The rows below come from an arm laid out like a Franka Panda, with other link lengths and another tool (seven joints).
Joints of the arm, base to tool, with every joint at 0 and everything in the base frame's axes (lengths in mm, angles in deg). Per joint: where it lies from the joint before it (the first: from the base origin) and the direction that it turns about. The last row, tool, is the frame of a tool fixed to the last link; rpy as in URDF.
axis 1: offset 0 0 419.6 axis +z
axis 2: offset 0 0 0 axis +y
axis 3: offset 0 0 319.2 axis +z
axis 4: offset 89.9 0 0 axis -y
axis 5: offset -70.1 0 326.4 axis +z
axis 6: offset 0 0 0 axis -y
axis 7: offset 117.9 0 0 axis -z
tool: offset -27 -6 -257.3 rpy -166.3 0 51.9
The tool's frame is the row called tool.
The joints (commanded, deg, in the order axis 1, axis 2, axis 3, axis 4, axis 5, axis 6, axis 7), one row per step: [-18.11, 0.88, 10.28, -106.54, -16.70, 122.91, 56.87]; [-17.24, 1.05, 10.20, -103.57, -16.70, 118.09, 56.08]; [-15.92, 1.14, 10.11, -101.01, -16.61, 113.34, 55.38]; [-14.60, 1.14, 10.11, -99.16, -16.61, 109.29, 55.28]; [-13.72, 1.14, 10.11, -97.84, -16.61, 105.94, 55.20]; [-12.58, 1.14, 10.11, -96.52, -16.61, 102.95, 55.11]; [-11.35, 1.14, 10.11, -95.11, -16.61, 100.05, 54.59]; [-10.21, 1.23, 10.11, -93.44, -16.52, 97.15, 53.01]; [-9.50, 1.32, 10.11, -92.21, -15.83, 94.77, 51.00]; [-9.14, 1.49, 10.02, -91.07, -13.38, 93.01, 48.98]
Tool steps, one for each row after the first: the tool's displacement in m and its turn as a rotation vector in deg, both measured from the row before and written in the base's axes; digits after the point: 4 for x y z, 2 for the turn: [-0.0052, 0.0032, 0.0111, -0.29, 2.07, 0.20]; [-0.0068, 0.0085, 0.0089, -0.11, 2.29, 0.55]; [-0.0075, 0.0101, 0.0059, -0.06, 2.07, 0.29]; [-0.0078, 0.0063, 0.0034, -0.04, 1.92, 0.02]; [-0.0063, 0.0090, 0.0044, -0.05, 1.58, 0.39]; [-0.0061, 0.0096, 0.0055, -0.09, 1.52, 0.91]; [-0.0058, 0.0086, 0.0068, -0.05, 1.64, 1.83]; [-0.0060, 0.0073, 0.0039, 0.58, 1.70, 1.94]; [-0.0042, 0.0113, 0.0023, 2.40, 1.26, 1.66]
